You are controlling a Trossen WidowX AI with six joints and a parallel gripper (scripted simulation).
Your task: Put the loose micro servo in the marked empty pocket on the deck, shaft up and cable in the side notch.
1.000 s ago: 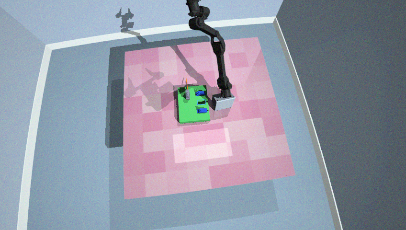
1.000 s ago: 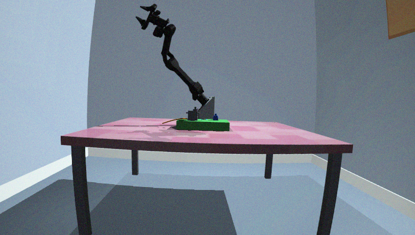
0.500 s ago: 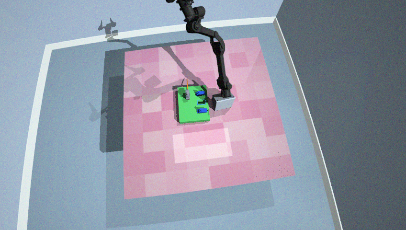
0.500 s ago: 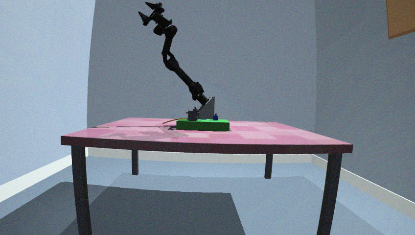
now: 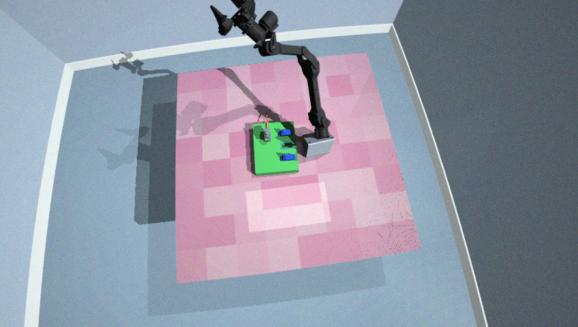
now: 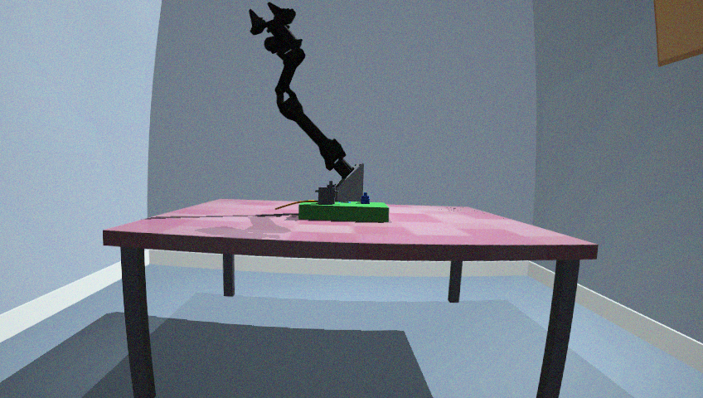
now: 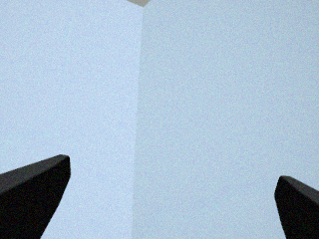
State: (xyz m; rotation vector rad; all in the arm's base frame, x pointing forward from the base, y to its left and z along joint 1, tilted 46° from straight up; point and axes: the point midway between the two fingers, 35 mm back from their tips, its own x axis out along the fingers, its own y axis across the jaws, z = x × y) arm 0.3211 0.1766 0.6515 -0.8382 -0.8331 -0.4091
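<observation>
Now: the green deck 80 mm behind my gripper tip, 330 mm to the left of it and 710 mm below it.
</observation>
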